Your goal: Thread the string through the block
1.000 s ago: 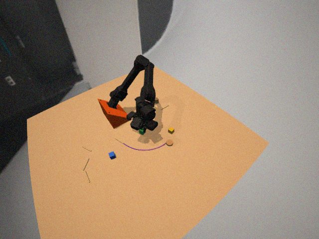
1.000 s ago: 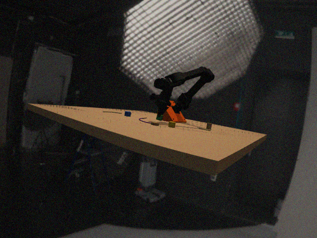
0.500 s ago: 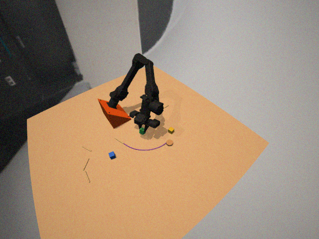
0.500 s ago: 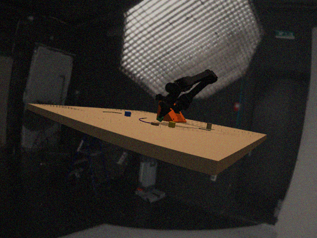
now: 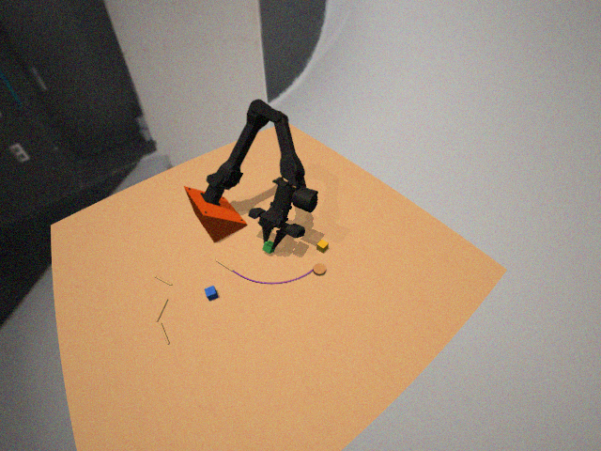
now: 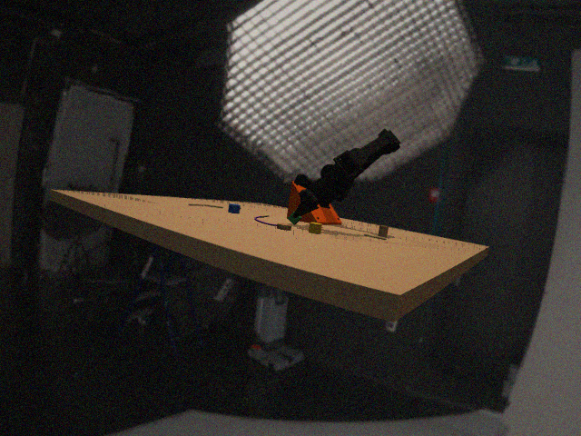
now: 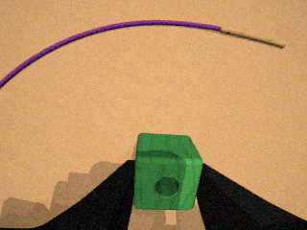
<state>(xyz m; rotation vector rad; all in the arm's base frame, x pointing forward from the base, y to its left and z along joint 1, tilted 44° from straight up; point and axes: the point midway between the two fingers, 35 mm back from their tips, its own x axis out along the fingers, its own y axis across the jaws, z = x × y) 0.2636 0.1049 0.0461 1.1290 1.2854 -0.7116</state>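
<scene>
Now: gripper tip 20 mm past the thin wooden stick, 150 mm to the left of it and 20 mm above it. Round my gripper tip: yellow cube (90 mm ahead, 150 mm to the left, 10 mm below); then round wooden button (160 mm ahead, 90 mm to the left, 20 mm below); then green cube (right at my gripper tip).
</scene>
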